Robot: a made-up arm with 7 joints. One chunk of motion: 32 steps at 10 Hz.
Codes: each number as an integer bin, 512 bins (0 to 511) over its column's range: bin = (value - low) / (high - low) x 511, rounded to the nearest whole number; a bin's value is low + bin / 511 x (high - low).
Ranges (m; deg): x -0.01..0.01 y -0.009..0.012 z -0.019..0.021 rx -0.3..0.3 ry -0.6..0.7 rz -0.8..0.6
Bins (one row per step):
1: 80 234 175 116 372 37
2: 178 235 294 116 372 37
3: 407 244 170 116 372 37
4: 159 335 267 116 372 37
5: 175 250 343 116 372 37
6: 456 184 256 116 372 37
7: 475 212 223 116 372 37
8: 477 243 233 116 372 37
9: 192 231 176 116 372 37
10: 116 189 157 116 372 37
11: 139 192 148 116 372 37
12: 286 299 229 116 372 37
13: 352 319 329 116 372 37
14: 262 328 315 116 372 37
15: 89 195 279 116 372 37
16: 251 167 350 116 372 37
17: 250 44 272 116 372 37
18: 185 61 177 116 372 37
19: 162 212 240 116 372 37
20: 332 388 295 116 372 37
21: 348 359 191 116 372 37
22: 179 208 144 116 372 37
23: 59 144 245 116 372 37
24: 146 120 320 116 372 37
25: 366 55 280 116 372 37
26: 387 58 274 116 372 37
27: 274 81 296 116 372 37
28: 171 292 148 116 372 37
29: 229 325 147 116 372 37
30: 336 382 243 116 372 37
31: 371 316 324 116 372 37
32: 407 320 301 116 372 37
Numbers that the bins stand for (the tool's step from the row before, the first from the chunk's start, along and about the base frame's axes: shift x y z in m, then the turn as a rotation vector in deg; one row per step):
1: -0.00687 0.00062 -0.00530 -0.164 0.346 -0.699
2: -0.00303 0.00066 0.00401 -0.164 0.346 -0.699
3: 0.00593 0.00103 -0.00569 -0.164 0.346 -0.699
4: -0.00378 0.00477 0.00190 -0.164 0.346 -0.699
5: -0.00315 0.00127 0.00785 -0.164 0.346 -0.699
6: 0.00785 -0.00144 0.00104 -0.164 0.346 -0.699
7: 0.00859 -0.00029 -0.00154 -0.164 0.346 -0.699
8: 0.00867 0.00099 -0.00076 -0.164 0.346 -0.699
9: -0.00249 0.00049 -0.00522 -0.164 0.346 -0.699
10: -0.00546 -0.00123 -0.00671 -0.164 0.346 -0.699
11: -0.00456 -0.00111 -0.00741 -0.164 0.346 -0.699
12: 0.00119 0.00329 -0.00107 -0.164 0.346 -0.699
13: 0.00378 0.00411 0.00675 -0.164 0.346 -0.699
14: 0.00025 0.00448 0.00566 -0.164 0.346 -0.699
15: -0.00652 -0.00099 0.00284 -0.164 0.346 -0.699
16: -0.00018 -0.00214 0.00840 -0.164 0.346 -0.699
17: -0.00022 -0.00719 0.00229 -0.164 0.346 -0.699
18: -0.00276 -0.00649 -0.00514 -0.164 0.346 -0.699
19: -0.00366 -0.00029 -0.00021 -0.164 0.346 -0.699
20: 0.00299 0.00695 0.00409 -0.164 0.346 -0.699
21: 0.00362 0.00575 -0.00405 -0.164 0.346 -0.699
22: -0.00299 -0.00045 -0.00773 -0.164 0.346 -0.699
23: -0.00769 -0.00308 0.00018 -0.164 0.346 -0.699
24: -0.00429 -0.00407 0.00605 -0.164 0.346 -0.699
25: 0.00432 -0.00674 0.00292 -0.164 0.346 -0.699
26: 0.00515 -0.00662 0.00245 -0.164 0.346 -0.699
27: 0.00072 -0.00567 0.00417 -0.164 0.346 -0.699
28: -0.00331 0.00300 -0.00741 -0.164 0.346 -0.699
29: -0.00104 0.00436 -0.00749 -0.164 0.346 -0.699
30: 0.00315 0.00670 0.00002 -0.164 0.346 -0.699
31: 0.00452 0.00399 0.00636 -0.164 0.346 -0.699
32: 0.00593 0.00415 0.00456 -0.164 0.346 -0.699

